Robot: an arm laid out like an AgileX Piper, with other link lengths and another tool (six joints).
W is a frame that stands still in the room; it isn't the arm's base.
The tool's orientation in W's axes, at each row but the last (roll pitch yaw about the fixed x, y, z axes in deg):
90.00 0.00 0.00
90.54 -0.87 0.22
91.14 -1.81 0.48
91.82 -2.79 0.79
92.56 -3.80 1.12
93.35 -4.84 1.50
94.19 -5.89 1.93
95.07 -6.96 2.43
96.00 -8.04 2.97
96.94 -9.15 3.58
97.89 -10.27 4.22
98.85 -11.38 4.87
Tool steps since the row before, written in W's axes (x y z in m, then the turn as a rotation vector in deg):
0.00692 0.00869 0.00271 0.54 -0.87 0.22
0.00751 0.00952 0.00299 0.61 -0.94 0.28
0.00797 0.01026 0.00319 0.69 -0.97 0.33
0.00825 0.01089 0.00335 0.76 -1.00 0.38
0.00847 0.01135 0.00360 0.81 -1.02 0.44
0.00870 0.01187 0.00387 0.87 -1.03 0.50
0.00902 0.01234 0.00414 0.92 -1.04 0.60
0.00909 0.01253 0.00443 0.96 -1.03 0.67
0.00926 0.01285 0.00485 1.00 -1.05 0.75
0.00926 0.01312 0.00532 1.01 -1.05 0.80
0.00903 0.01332 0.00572 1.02 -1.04 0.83
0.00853 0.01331 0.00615 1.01 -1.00 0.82
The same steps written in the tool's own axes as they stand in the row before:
0.00692 0.00271 -0.00869 0.54 0.22 0.87
0.00759 0.00279 -0.00952 0.61 0.28 0.94
0.00815 0.00273 -0.01025 0.69 0.33 0.97
0.00855 0.00259 -0.01086 0.76 0.38 1.00
0.00891 0.00251 -0.01131 0.82 0.43 1.02
0.00930 0.00241 -0.01180 0.88 0.49 1.03
0.00981 0.00226 -0.01223 0.94 0.58 1.03
0.01008 0.00215 -0.01237 0.99 0.65 1.02
0.01049 0.00211 -0.01264 1.04 0.72 1.03
0.01078 0.00211 -0.01287 1.06 0.77 1.03
0.01085 0.00208 -0.01303 1.07 0.80 1.01
0.01065 0.00215 -0.01302 1.07 0.78 0.97

